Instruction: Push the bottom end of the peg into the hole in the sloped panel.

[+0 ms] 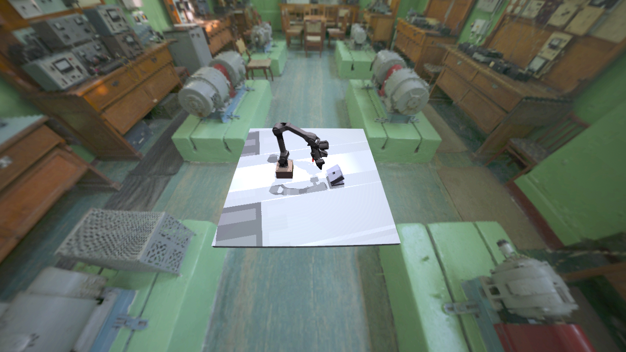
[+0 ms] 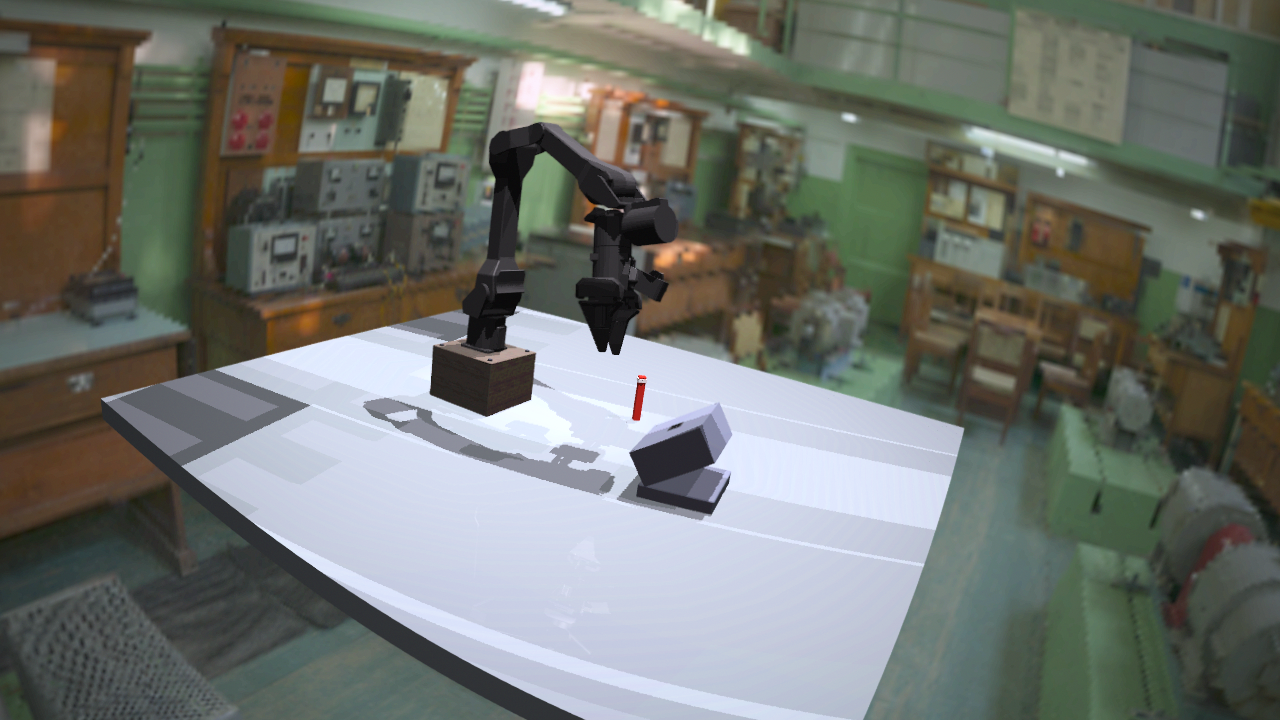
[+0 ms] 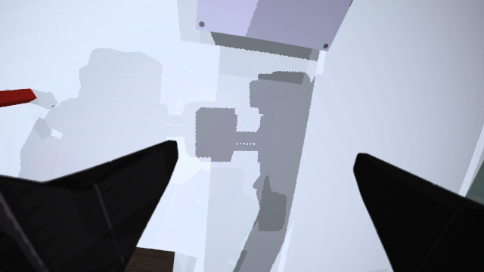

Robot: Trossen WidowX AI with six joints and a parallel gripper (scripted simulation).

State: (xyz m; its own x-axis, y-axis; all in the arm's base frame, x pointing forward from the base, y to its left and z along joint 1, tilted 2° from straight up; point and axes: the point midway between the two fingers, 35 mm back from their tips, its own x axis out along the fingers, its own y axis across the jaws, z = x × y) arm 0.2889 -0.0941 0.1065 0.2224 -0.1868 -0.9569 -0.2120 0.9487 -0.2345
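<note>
Now: the red square peg 22 cm to the left of my gripper tip, 11 cm below it and 4 cm behind it. Also, from my gripper tip: flat foot plate: 16 cm below, 15 cm ahead; panel block: 14 cm ahead, 10 cm below.
</note>
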